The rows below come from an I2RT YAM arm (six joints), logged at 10 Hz.
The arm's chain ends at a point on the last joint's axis. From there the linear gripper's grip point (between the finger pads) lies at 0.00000 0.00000 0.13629 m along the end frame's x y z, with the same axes.
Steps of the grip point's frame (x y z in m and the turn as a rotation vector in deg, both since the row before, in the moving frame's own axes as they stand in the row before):
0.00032 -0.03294 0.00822 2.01 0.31 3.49
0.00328 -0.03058 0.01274 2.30 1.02 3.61
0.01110 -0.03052 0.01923 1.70 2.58 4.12
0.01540 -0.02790 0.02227 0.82 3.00 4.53
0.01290 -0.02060 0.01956 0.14 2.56 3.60
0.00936 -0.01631 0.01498 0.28 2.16 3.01
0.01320 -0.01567 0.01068 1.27 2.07 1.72
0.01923 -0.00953 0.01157 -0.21 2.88 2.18
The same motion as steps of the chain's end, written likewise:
-0.00056 -0.02819 0.00831 2.01 0.31 3.49
0.00068 -0.02519 0.01287 2.30 1.02 3.61
0.00483 -0.02670 0.01943 1.70 2.58 4.12
0.00820 -0.02623 0.02247 0.82 3.00 4.53
0.00681 -0.02046 0.01970 0.14 2.56 3.60
0.00421 -0.01578 0.01508 0.28 2.16 3.01
0.00823 -0.01272 0.01080 1.27 2.07 1.72
0.01239 -0.01016 0.01174 -0.21 2.88 2.18

